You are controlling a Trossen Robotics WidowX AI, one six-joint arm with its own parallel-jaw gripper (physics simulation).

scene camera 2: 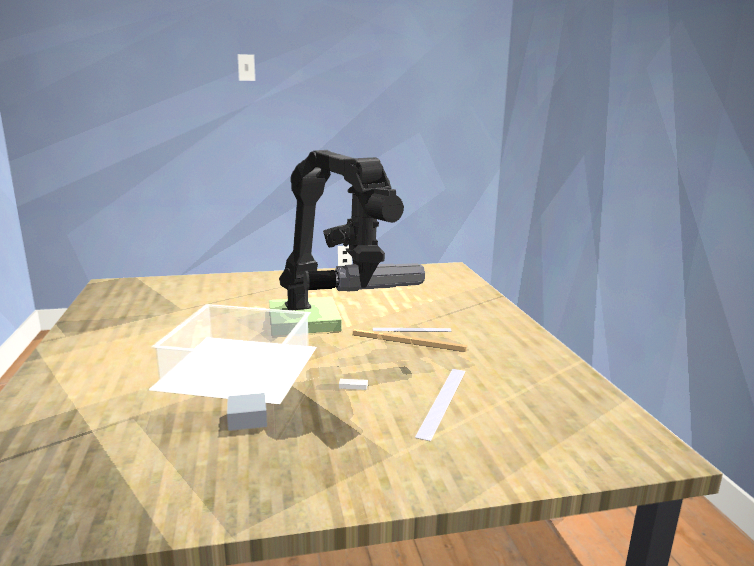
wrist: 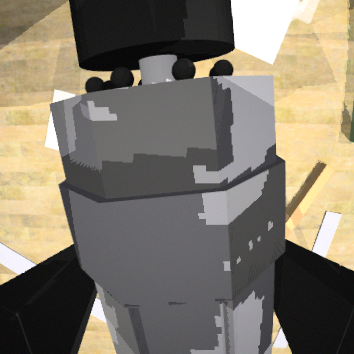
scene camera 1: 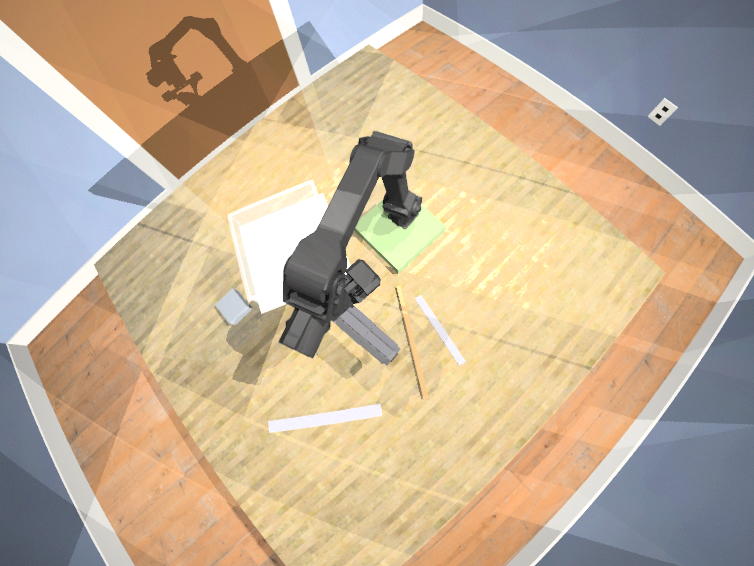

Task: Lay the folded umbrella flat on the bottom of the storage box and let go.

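Pixels of known places: gripper, between the fingertips: [scene camera 2: 361, 284] [wrist: 179, 243]; arm's base, origin of its link: [scene camera 2: 298, 305] [scene camera 1: 403, 215].
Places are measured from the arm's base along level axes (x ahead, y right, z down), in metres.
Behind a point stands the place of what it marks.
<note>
The folded umbrella [scene camera 1: 368, 335] @[y -0.170, x 0.317, z -0.195 m] [scene camera 2: 398, 275] @[y -0.166, x 0.341, z -0.178 m] [wrist: 155, 245] @[y -0.060, x 0.319, z -0.202 m] is grey and faceted, with a black handle [scene camera 2: 322, 279] @[y 0.009, x 0.334, z -0.182 m] [wrist: 152, 30] @[y -0.020, x 0.315, z -0.195 m]. It hangs roughly level above the table. My gripper [scene camera 2: 367, 281] @[y -0.084, x 0.318, z -0.158 m] [wrist: 179, 243] @[y -0.084, x 0.318, z -0.158 m] is shut on its grey body, one black finger on each side. In scene camera 1 the arm hides the fingers and the handle. The storage box [scene camera 1: 243, 255] @[y 0.256, x 0.375, z -0.041 m] [scene camera 2: 258, 308] @[y 0.130, x 0.164, z -0.065 m] has pale see-through walls and a white bottom [scene camera 1: 267, 255] @[y 0.242, x 0.332, z 0.029 m] [scene camera 2: 231, 368]. It stands on the table to the left of the umbrella in scene camera 2. The umbrella is outside the box.
The arm's base stands on a green block [scene camera 1: 398, 249] @[y -0.053, x 0.088, z 0.000 m] [scene camera 2: 328, 324] @[y -0.054, x 0.130, z 0.012 m]. A grey block [scene camera 1: 232, 306] @[y 0.197, x 0.501, z -0.003 m] [scene camera 2: 246, 411] @[y 0.207, x 0.534, z -0.003 m] sits beside the box. A small white block [scene camera 2: 353, 384] @[y -0.028, x 0.447, z 0.022 m], a wooden stick [scene camera 1: 411, 344] @[y -0.238, x 0.261, z 0.021 m] [scene camera 2: 409, 341] @[y -0.233, x 0.260, z 0.029 m] and white strips [scene camera 1: 324, 418] @[y -0.190, x 0.550, z 0.031 m] [scene camera 1: 439, 330] @[y -0.272, x 0.186, z 0.031 m] [scene camera 2: 440, 403] @[y -0.180, x 0.562, z 0.031 m] lie on the table.
</note>
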